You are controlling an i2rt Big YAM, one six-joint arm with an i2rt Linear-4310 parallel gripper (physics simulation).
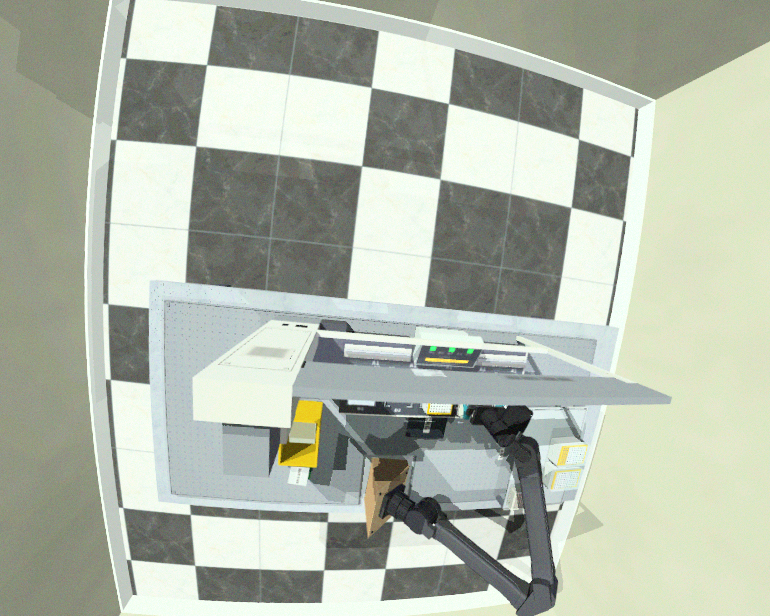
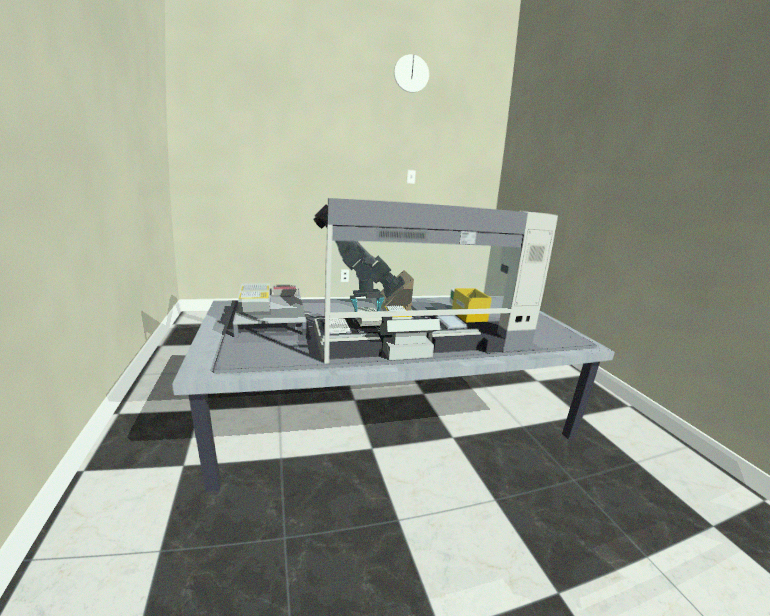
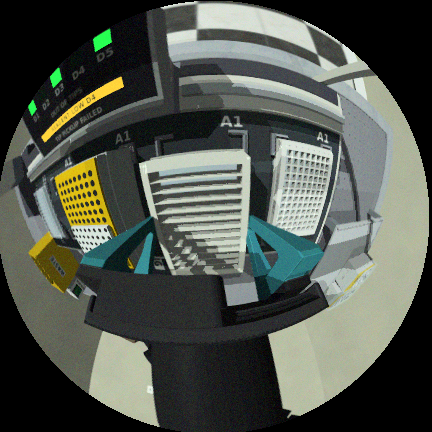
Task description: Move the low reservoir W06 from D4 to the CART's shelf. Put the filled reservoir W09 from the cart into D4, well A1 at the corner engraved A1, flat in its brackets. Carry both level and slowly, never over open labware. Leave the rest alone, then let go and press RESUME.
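Places are measured from the arm's base along level axes (x ahead, y left, z up), in millimetres.
Pixels of known places: gripper, between the fingertips: (image 3: pixel 199 219); arm's base, origin of its link: (image 1: pixel 390 499).
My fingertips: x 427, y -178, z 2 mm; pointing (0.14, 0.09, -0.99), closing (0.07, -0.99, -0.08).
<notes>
For each thing: its top centre in the pictures, then the offset to it from my fingertips.
- cart, centre of its top: (image 3: pixel 332 282) (image 2: pixel 270 302) (image 1: pixel 546 460) 217 mm back, 419 mm right, 31 mm down
- white gridded rack, centre of its top: (image 3: pixel 304 195) (image 2: pixel 336 323) 28 mm ahead, 124 mm right, 27 mm down
- yellow tip rack, centre of its top: (image 3: pixel 84 226) (image 1: pixel 442 397) (image 2: pixel 397 310) 6 mm back, 122 mm left, 24 mm up
- yellow waste bin, centre of its top: (image 1: pixel 298 443) (image 3: pixel 44 273) (image 2: pixel 472 293) 237 mm back, 528 mm left, 38 mm up
The low reservoir W06 (image 3: pixel 200 215) (image 2: pixel 367 316), a white ribbed trough with a little pale blue liquid, is between the teal fingers of my gripper (image 3: pixel 199 219) (image 2: pixel 367 305). The gripper is shut on its long sides. The reservoir looks slightly raised over D4, with corner brackets (image 3: pixel 240 134) showing beyond its far end; it looks about level. The cart (image 2: pixel 269 316) stands beside the enclosure with labware on top; I cannot tell which piece is W09. The screen (image 3: pixel 100 70) (image 1: pixel 447 357) shows a yellow low-reagent D4 bar and no green square at D4. RESUME is not readable.
A white gridded rack (image 3: pixel 302 192) stands close right of the reservoir, in D5. A yellow tip rack (image 3: pixel 82 192) stands to the left. The yellow waste bin (image 3: pixel 55 260) (image 1: pixel 300 443) (image 2: pixel 470 307) is farther left. The enclosure's grey top panel (image 1: pixel 449 383) (image 2: pixel 423 215) spans above.
</notes>
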